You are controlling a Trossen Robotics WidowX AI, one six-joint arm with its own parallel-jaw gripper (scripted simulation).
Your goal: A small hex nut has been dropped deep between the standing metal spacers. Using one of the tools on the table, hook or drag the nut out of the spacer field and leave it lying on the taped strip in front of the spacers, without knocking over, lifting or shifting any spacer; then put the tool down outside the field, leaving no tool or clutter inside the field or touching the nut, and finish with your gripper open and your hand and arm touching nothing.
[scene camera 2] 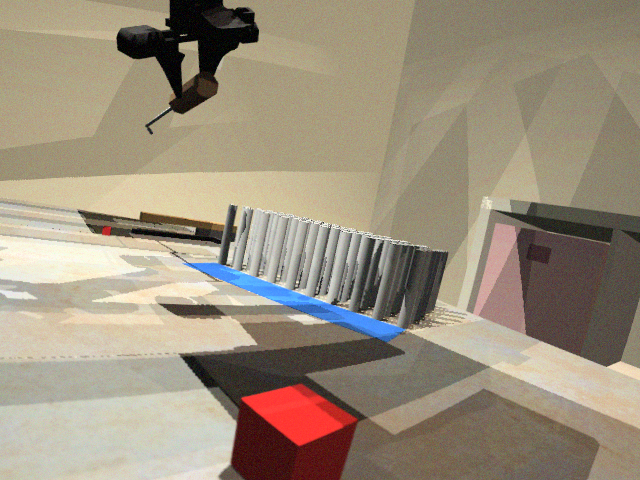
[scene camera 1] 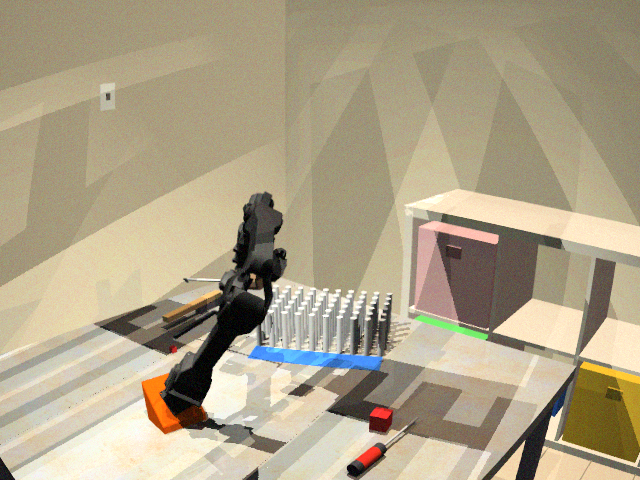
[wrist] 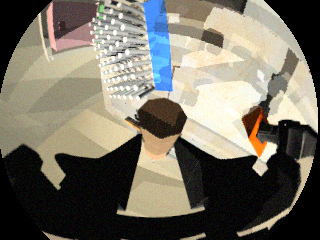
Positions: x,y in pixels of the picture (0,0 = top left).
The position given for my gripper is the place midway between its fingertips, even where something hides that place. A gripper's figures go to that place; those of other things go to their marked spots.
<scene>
My gripper (scene camera 2: 191,94) is 56 cm from the lens. A hook tool (scene camera 2: 203,86) is 52 cm from the lens.
</scene>
